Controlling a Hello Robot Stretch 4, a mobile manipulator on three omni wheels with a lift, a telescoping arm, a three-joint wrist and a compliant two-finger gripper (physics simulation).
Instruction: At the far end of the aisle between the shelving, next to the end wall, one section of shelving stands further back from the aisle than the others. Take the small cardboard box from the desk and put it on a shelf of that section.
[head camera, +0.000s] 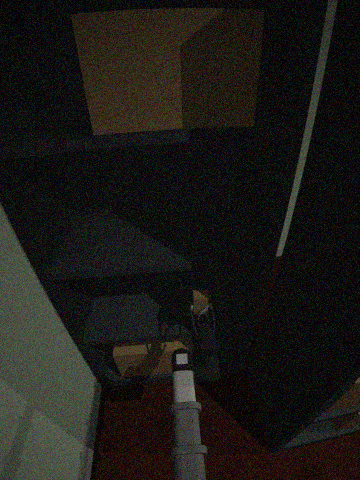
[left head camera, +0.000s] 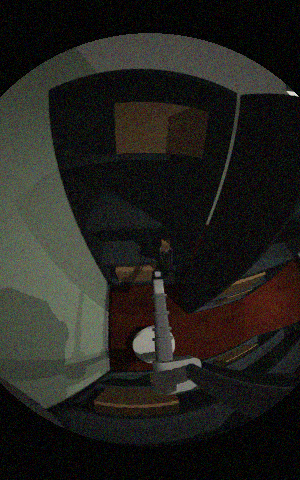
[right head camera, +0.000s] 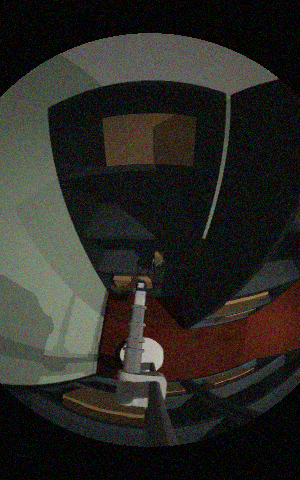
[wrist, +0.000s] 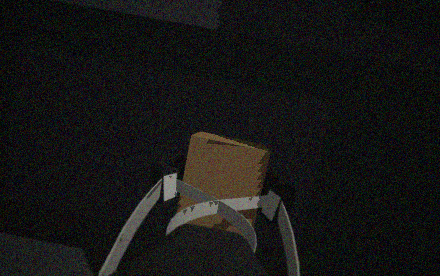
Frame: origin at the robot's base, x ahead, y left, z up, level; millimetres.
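Where they show: gripper, fingertip midpoint: (head camera: 200, 296) (left head camera: 164, 242) (right head camera: 158, 254) (wrist: 223, 179); robot's base, link origin: (left head camera: 152, 343) (right head camera: 142, 354).
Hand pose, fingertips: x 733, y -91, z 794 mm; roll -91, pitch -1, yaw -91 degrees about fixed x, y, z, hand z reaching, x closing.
Note:
Each offset is from my fingertips to the centre of the thing. Level surfaces: height alone.
The small cardboard box {dx -23, dy +0, dz -5 mm} (head camera: 200, 299) (left head camera: 165, 245) (right head camera: 158, 258) (wrist: 225, 167) is between the fingers, its far part standing out beyond them. My gripper (head camera: 202, 310) (wrist: 223, 179) is shut on it. The arm (head camera: 186, 420) (left head camera: 161, 320) (right head camera: 135, 335) reaches out toward the dark shelving section beside the end wall. In the head view the gripper shows just right of the lit part of that section's lower shelf boards (head camera: 120, 250) (head camera: 122, 317). Whether the box is over a board or touches one is too dark to tell. The desk does not show.
The pale end wall (head camera: 40, 310) (left head camera: 30, 225) is close on the left. A large box {dx +184, dy +76, dz +762 mm} (head camera: 135, 75) stands on an upper shelf and a lower box {dx +176, dy +254, dz -610 mm} (head camera: 145, 361) near the floor. A pale upright strip (head camera: 302, 150) and dark shelving are on the right. The floor {dz -821 mm} (head camera: 135, 440) is dark red.

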